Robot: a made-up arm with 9 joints.
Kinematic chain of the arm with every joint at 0, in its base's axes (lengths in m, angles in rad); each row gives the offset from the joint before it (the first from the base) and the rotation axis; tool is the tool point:
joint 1: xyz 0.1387 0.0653 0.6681 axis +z
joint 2: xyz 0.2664 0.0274 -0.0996 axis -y
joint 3: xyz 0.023 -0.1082 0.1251 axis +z
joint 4: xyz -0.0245 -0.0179 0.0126 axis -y
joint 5: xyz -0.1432 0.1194 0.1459 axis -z
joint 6: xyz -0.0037 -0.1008 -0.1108 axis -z
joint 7: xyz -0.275 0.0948 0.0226 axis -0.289 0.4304 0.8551
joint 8: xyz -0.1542 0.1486 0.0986 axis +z
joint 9: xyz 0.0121 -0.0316 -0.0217 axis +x
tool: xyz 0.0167 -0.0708 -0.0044
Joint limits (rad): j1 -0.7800..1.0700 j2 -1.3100..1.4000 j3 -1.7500..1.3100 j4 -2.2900..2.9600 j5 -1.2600..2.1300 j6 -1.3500..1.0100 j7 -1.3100..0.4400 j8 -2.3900..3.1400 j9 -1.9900..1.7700
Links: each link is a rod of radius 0.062 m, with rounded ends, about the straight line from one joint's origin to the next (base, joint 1, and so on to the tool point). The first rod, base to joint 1, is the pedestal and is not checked.
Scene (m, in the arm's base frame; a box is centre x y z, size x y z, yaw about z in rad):
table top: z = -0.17
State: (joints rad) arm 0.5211 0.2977 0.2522 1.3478 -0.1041 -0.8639 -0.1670 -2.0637 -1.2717
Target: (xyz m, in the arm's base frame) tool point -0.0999 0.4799 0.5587
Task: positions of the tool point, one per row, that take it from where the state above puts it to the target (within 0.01 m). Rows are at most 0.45 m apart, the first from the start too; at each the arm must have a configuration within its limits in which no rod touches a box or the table.
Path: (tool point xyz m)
1: 0.0671 -0.1177 0.0861
2: -0.1776 0.1582 0.2876
3: -0.0999 0.4799 0.5587

